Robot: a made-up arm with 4 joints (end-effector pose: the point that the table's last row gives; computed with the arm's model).
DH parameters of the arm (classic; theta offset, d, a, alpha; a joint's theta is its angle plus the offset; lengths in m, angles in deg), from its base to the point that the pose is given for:
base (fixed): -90 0.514 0.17 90
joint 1: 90 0.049 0.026 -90
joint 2: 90 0.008 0.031 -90
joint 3: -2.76 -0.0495 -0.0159 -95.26
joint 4: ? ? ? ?
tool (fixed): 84.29 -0.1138 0 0
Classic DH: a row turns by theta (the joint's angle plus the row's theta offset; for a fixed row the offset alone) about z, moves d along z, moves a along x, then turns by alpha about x.
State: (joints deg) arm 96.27 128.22 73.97 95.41
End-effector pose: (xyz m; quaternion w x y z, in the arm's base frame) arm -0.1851 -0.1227 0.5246 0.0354 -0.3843 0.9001 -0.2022
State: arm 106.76 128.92 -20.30 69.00
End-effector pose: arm -0.1329 -0.0596 0.4641 0.6539 -0.0563 0.7540 0.0258
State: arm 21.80 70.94 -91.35 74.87
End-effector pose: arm -0.1666 -0.1968 0.5025 0.3603 0.3303 -0.1454 0.8602
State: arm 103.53 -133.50 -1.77 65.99
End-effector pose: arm 0.0566 -0.0870 0.4618 0.4637 0.5593 0.4920 -0.4796
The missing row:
joint 4: -26.98 -0.0798 -0.1353 -108.71
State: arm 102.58 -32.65 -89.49 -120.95
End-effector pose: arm -0.1854 0.0009 0.4275 0.0484 0.2520 -0.7651 0.5905
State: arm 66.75 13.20 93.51 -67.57
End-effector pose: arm 0.0804 0.0511 0.4785 0.9352 0.2504 0.1878 -0.1655
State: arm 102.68 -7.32 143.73 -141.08
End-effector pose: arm -0.0790 0.0478 0.5617 0.7902 0.4765 -0.1422 0.3583
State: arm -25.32 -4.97 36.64 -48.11
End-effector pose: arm -0.1299 -0.1170 0.7245 0.5821 0.5583 0.3218 0.4959
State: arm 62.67 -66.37 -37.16 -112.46
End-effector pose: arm -0.2432 -0.0361 0.5114 0.4841 -0.2404 0.8412 0.0145
